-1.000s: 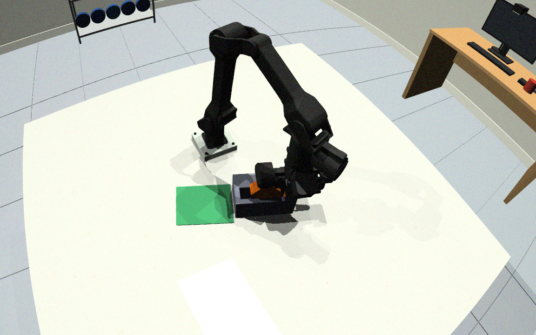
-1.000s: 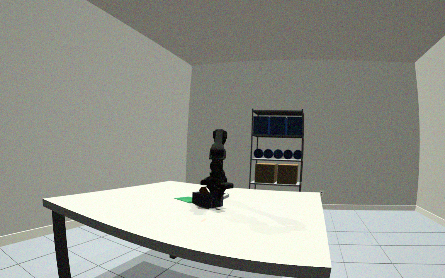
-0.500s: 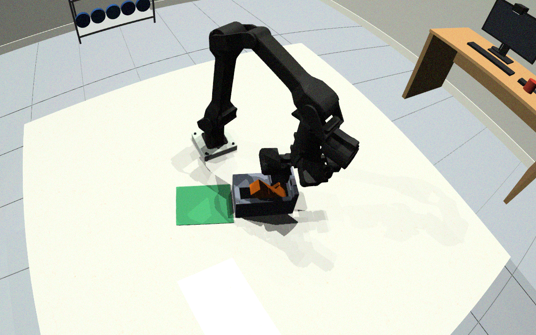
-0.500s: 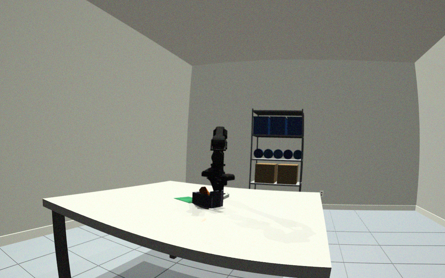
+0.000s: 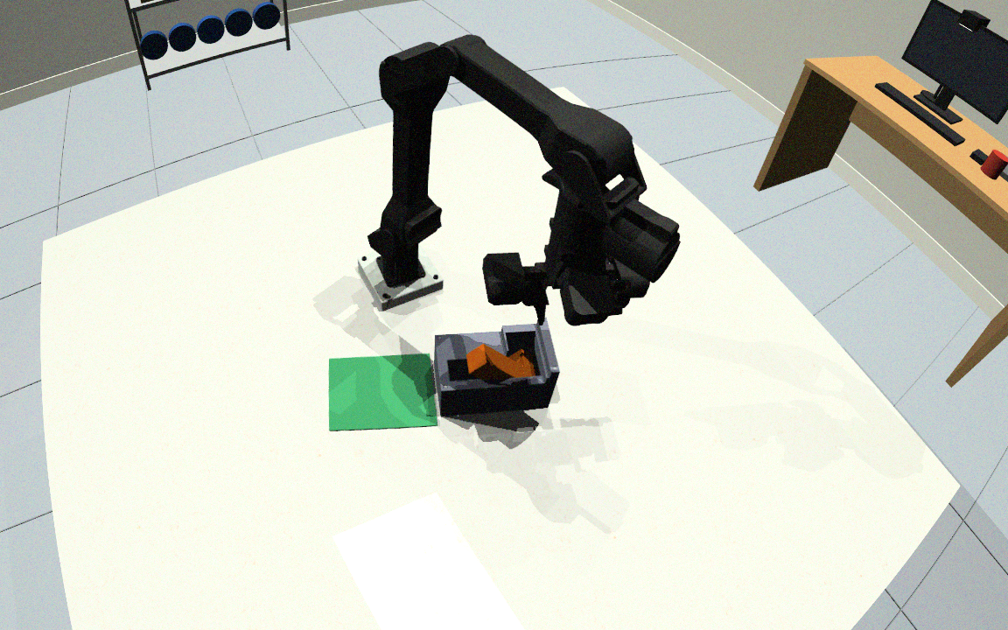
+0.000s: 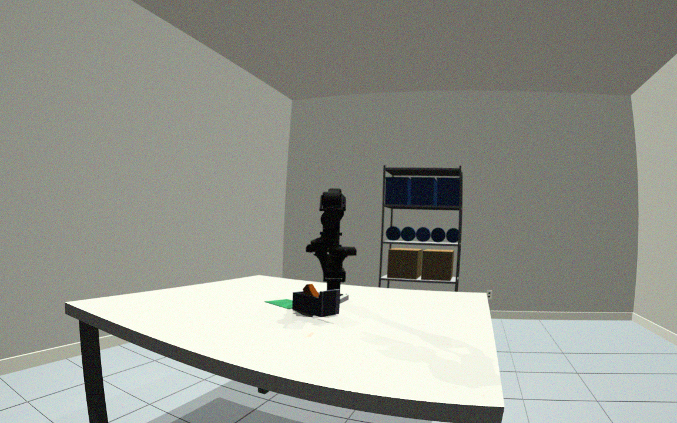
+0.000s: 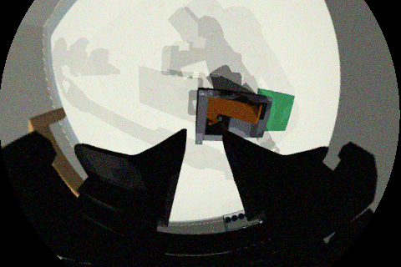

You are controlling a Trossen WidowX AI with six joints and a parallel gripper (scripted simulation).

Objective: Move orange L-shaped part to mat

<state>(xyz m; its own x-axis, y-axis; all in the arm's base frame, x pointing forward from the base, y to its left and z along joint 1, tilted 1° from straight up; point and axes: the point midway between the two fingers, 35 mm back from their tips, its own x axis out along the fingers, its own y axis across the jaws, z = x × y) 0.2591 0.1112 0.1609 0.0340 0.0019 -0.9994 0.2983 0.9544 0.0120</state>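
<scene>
My gripper tip is 2 cm past the orange L-shaped part, 4 cm to the left of it and 10 cm above it. Also, from my gripper tip: green mat (7 cm behind, 21 cm to the right, 16 cm below).
</scene>
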